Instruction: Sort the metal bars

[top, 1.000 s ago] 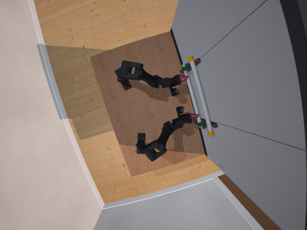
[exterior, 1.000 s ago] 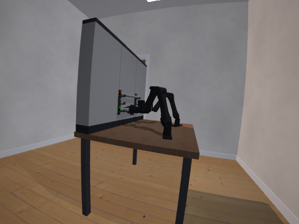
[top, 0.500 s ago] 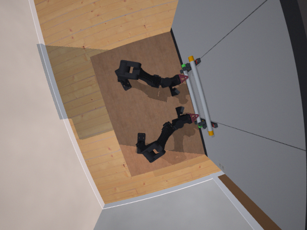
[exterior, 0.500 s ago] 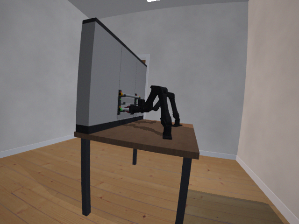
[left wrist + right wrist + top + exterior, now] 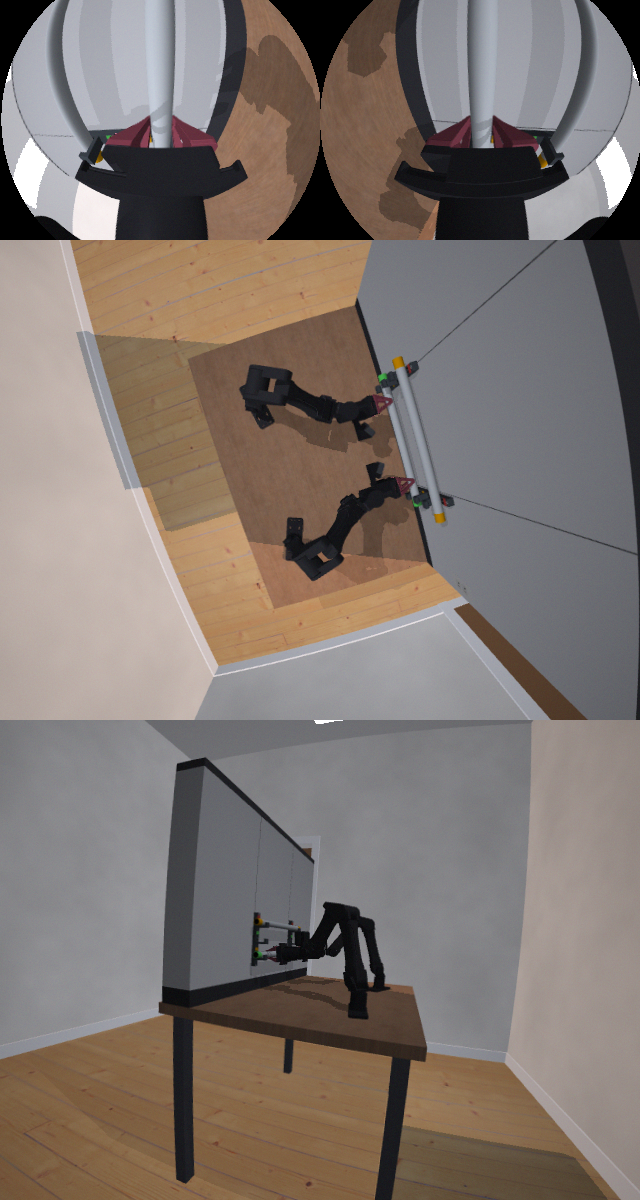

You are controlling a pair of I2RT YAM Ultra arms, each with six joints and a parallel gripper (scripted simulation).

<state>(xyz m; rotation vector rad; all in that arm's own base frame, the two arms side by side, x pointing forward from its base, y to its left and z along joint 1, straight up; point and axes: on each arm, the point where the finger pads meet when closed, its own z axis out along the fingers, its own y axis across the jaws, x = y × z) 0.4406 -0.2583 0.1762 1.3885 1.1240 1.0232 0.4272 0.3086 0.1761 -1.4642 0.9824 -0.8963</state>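
Now: the green-ended bar 10 mm ahead of my left hand and 150 mm to the right of it. Also, from my left hand: metal bar: 20 mm ahead, 160 mm to the right, 150 mm above; then grey wall panel: 120 mm ahead, 130 mm to the right, 250 mm above.
Now: right hand 15 cm below the metal bar, 14 cm to the right of it and 1 cm short of it. Also, from my right hand: green-ended bar (15 cm to the left); then grey wall panel (25 cm above, 16 cm to the left, 10 cm ahead).
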